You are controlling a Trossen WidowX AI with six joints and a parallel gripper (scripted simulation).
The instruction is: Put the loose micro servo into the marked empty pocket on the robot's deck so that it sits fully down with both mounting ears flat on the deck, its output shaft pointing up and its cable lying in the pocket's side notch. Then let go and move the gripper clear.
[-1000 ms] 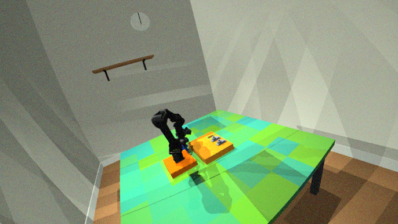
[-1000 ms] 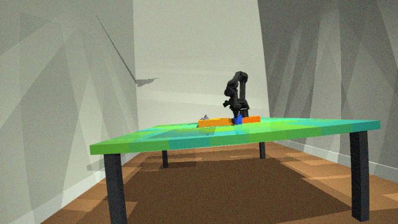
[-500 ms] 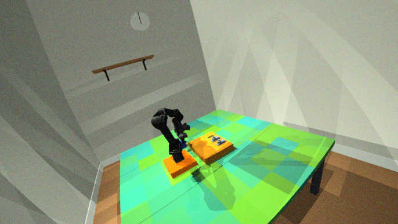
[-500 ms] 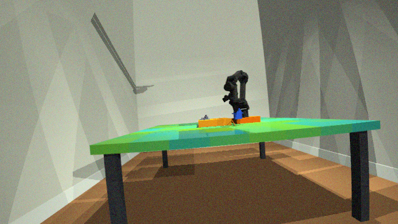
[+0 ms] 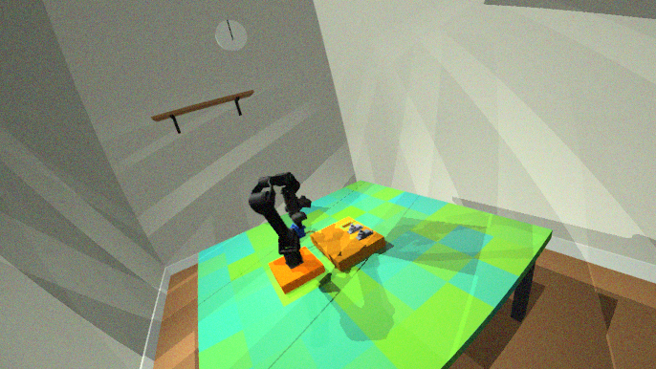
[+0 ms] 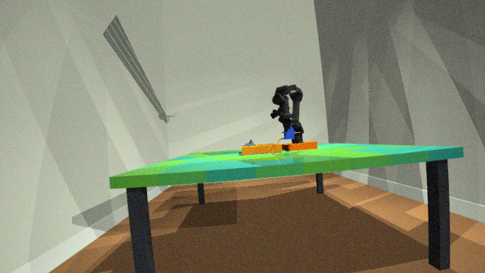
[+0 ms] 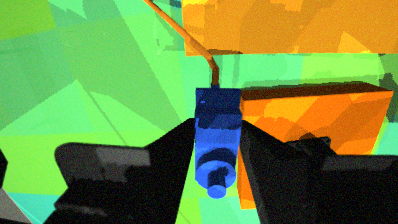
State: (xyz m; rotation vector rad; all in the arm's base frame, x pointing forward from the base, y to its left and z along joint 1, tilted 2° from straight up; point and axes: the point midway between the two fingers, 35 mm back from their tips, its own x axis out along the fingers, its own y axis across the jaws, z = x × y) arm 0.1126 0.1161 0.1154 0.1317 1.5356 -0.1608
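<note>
Now: gripper tip 140 mm to the left of the orange deck, 100 mm short of it and 100 mm above it.
</note>
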